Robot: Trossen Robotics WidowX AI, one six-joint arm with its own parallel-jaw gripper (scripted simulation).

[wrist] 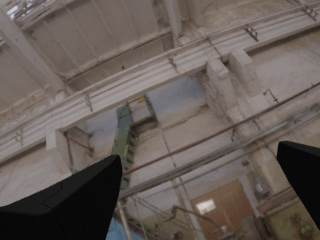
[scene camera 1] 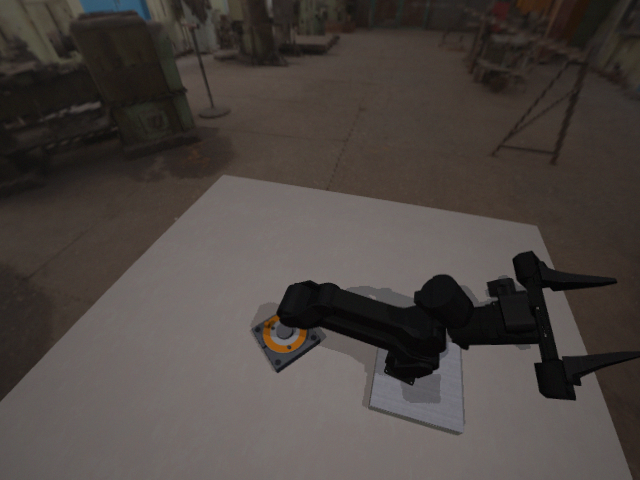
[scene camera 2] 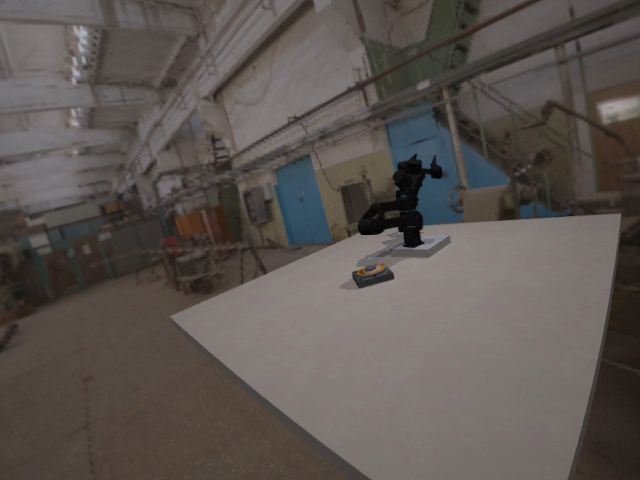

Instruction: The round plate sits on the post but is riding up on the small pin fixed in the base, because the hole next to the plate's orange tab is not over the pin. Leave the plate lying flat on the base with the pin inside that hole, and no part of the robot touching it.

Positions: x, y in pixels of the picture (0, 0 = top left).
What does my gripper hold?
Nothing.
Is my gripper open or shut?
Open.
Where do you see a base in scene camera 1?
280, 361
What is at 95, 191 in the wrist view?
My gripper.
